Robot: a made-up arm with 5 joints.
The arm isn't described. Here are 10 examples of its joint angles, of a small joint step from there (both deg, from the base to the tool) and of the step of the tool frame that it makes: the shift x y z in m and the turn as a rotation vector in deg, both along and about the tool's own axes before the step.
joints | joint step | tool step
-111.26 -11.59 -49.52 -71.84 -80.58 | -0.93 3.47 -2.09 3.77 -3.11 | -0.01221 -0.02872 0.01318 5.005 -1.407 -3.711
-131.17 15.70 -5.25 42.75 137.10 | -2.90 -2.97 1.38 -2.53 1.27 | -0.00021 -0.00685 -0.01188 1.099 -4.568 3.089
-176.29 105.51 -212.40 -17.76 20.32 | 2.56 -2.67 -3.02 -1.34 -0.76 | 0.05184 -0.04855 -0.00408 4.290 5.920 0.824
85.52 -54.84 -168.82 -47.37 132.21 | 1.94 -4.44 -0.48 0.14 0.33 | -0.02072 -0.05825 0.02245 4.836 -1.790 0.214
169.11 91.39 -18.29 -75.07 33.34 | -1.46 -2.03 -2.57 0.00 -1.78 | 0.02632 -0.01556 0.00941 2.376 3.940 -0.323
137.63 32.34 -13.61 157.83 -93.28 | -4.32 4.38 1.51 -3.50 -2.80 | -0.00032 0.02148 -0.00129 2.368 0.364 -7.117
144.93 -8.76 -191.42 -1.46 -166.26 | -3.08 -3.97 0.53 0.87 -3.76 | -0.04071 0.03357 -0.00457 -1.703 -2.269 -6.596
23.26 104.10 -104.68 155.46 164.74 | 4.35 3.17 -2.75 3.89 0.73 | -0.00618 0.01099 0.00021 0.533 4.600 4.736
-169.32 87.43 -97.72 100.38 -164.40 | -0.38 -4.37 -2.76 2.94 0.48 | 0.03064 -0.01082 -0.05712 -1.509 -3.927 0.493
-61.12 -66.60 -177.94 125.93 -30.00 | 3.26 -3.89 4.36 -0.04 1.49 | -0.02262 0.02336 -0.01184 2.712 1.027 3.040
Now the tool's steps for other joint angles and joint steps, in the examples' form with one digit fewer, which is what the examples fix.
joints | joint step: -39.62 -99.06 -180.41 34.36 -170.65 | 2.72 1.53 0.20 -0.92 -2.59
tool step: 0.0110 -0.0424 0.0126 2.55 0.46 -1.43
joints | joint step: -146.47 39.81 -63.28 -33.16 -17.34 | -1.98 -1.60 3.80 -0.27 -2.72
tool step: -0.0237 0.0152 -0.0093 -0.93 -2.35 -1.60
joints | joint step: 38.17 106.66 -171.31 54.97 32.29 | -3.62 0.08 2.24 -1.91 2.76
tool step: 0.0182 0.0467 0.0162 -0.72 -0.01 6.33
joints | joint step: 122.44 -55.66 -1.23 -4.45 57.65 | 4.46 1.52 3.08 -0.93 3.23
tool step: -0.0449 0.0151 0.0119 -1.19 -5.18 0.96
